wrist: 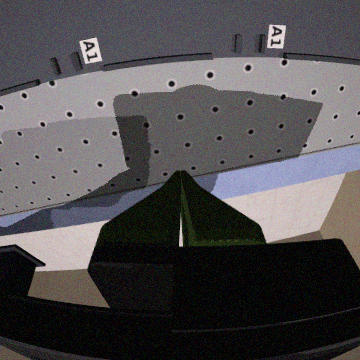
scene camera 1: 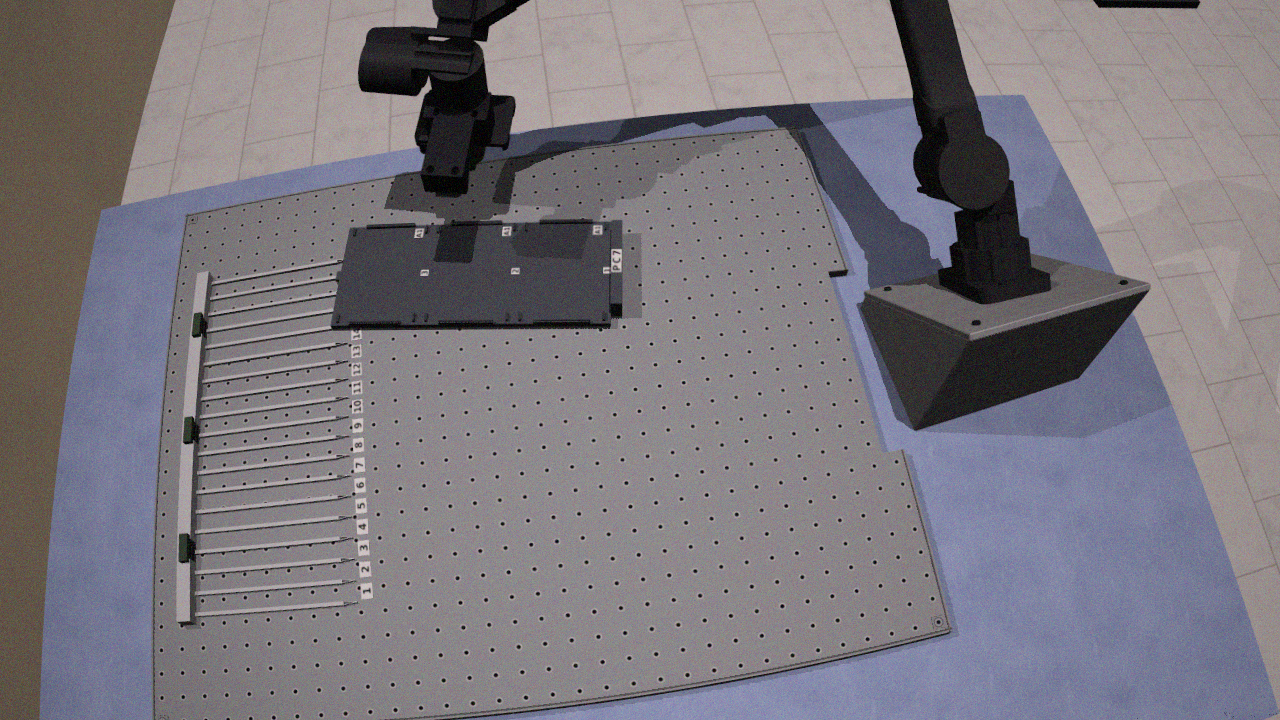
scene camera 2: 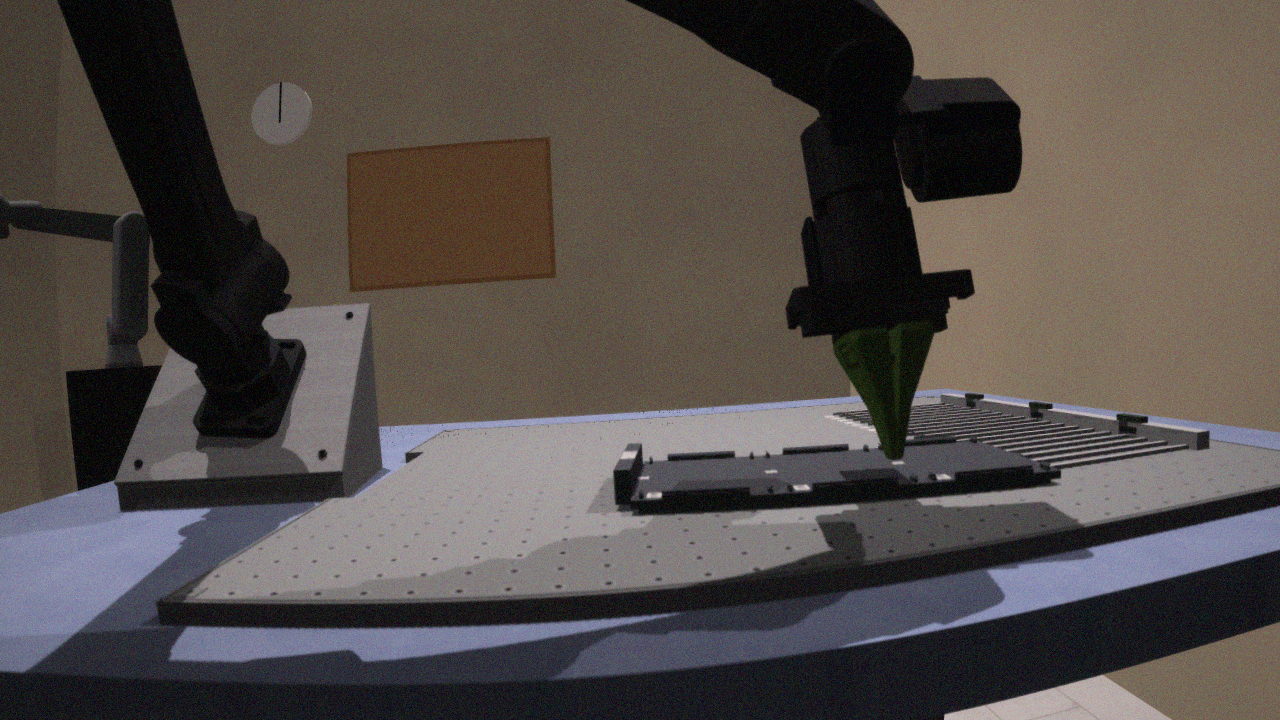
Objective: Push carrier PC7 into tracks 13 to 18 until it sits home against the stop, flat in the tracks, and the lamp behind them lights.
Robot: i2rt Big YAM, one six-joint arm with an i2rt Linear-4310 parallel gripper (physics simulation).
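Where they show: gripper, fingertip midpoint: (wrist: 180,178) (scene camera 1: 473,165) (scene camera 2: 894,459); arm's base at its link origin: (scene camera 1: 993,286) (scene camera 2: 254,390).
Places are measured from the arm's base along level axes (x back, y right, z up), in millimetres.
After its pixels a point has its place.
Note:
Carrier PC7 (scene camera 1: 474,295) @(z -81, x -532, y 144 mm) (scene camera 2: 716,476) @(z -81, x -440, y 163 mm) (wrist: 175,25) @(z -81, x -534, y 226 mm) is a dark flat plate lying on the perforated board. Its left end is at the mouths of the upper tracks (scene camera 1: 277,272) @(z -89, x -767, y 234 mm), well short of the pale stop bar (scene camera 1: 191,380) @(z -76, x -870, y 101 mm) (scene camera 2: 1177,436) @(z -83, x -856, y 229 mm). Labels 13 and 14 show beside its near long edge; its far edge reaches beyond the last rail. The lamp (scene camera 1: 198,324) @(z -70, x -862, y 170 mm) (scene camera 2: 1132,419) @(z -73, x -859, y 177 mm) behind the upper tracks looks dark green, unlit. My gripper (scene camera 2: 895,454) @(z -49, x -514, y 303 mm) (wrist: 180,178) @(z -49, x -514, y 303 mm) is shut and empty, pointing down on the A1-edge side. Scene camera 1 hides its fingertips; their exact height is unclear.
The perforated board (scene camera 1: 626,537) @(z -92, x -423, y -150 mm) (scene camera 2: 402,555) @(z -92, x -224, y 265 mm) lies on a blue table (scene camera 1: 1029,537) @(z -105, x -11, y -246 mm). Lower-numbered tracks (scene camera 1: 277,528) @(z -92, x -773, y -83 mm) run beside the upper ones, with two more green blocks (scene camera 1: 189,429) @(z -70, x -868, y 36 mm) on the stop bar. The arm's wedge base (scene camera 1: 1002,367) @(z 1, x -30, y -93 mm) (scene camera 2: 322,394) @(z -8, x -77, y 2 mm) stands at the board's right edge in scene camera 1.

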